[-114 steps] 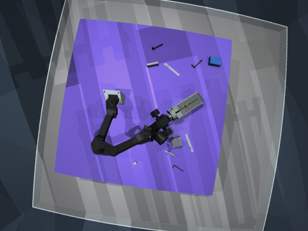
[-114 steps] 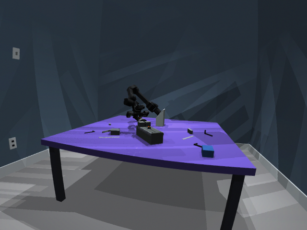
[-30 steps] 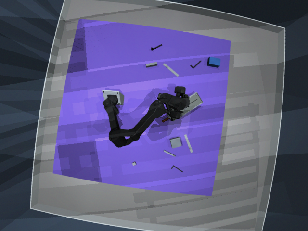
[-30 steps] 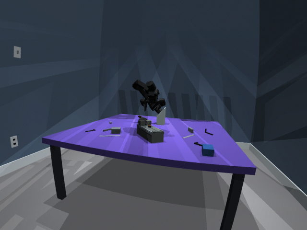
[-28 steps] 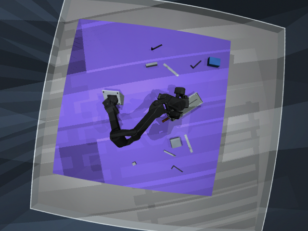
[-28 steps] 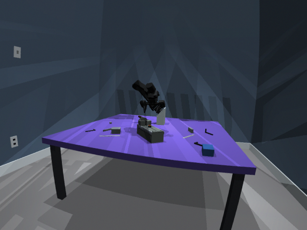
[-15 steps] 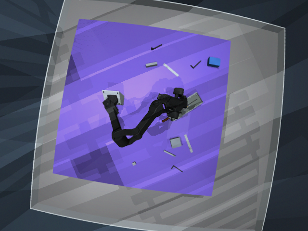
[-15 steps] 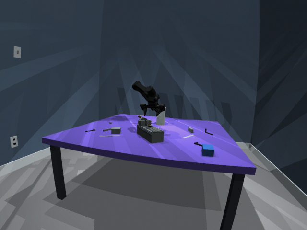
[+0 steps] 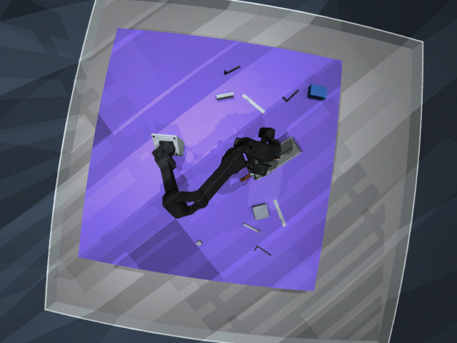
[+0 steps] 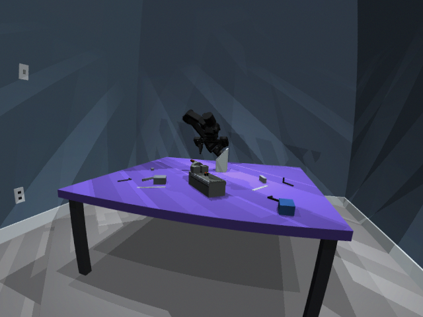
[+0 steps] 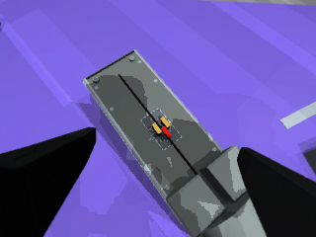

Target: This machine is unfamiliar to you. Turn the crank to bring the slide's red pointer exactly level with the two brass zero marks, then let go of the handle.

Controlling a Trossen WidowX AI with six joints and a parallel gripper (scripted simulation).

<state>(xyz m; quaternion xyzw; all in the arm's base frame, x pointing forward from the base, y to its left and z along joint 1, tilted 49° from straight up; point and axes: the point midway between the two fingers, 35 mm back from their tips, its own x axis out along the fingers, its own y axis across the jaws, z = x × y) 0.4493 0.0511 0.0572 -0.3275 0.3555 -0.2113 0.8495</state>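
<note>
Now: the brown crank handle 110 mm to the right of my gripper tip, 100 mm behind it and 60 mm below it. From my gripper tip the other things lie so: dark block 310 mm to the left, 230 mm behind, 170 mm below; red pointer 100 mm below, 30 mm ahead; grey block 270 mm to the right, 160 mm below.
</note>
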